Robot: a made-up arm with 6 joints.
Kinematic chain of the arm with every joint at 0, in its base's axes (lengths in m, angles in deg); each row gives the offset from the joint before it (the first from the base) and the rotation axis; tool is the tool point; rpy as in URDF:
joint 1: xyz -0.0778 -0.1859 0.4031 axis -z
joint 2: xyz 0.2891 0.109 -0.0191 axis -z
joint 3: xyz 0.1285 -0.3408 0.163 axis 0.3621 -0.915 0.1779
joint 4: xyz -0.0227 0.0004 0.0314 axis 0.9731 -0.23 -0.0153
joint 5: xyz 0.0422 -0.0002 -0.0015 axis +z
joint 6: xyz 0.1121 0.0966 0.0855 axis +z
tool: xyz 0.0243 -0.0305 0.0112 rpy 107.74 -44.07 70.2
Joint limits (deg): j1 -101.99..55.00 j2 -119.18..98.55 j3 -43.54..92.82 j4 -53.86..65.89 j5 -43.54..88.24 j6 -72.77..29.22
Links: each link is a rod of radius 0.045 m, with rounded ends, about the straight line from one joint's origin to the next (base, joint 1, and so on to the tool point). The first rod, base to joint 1, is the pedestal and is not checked.
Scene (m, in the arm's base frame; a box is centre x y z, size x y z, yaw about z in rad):
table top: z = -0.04
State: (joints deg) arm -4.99 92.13 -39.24 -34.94 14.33 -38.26
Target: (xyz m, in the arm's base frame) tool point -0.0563 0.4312 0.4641
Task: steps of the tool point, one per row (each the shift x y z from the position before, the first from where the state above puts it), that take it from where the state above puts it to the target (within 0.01 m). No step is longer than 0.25 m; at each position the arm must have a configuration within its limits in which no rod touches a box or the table.
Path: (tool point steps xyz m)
1: 0.1116 -0.0194 -0.0030
2: 0.1210 0.0493 -0.0029
3: 0.0935 0.1174 -0.0027
4: 0.0327 0.1671 -0.0026
5: -0.0493 0.1834 -0.0024
6: -0.1349 0.1588 -0.0024
7: -0.2039 0.0952 -0.0021

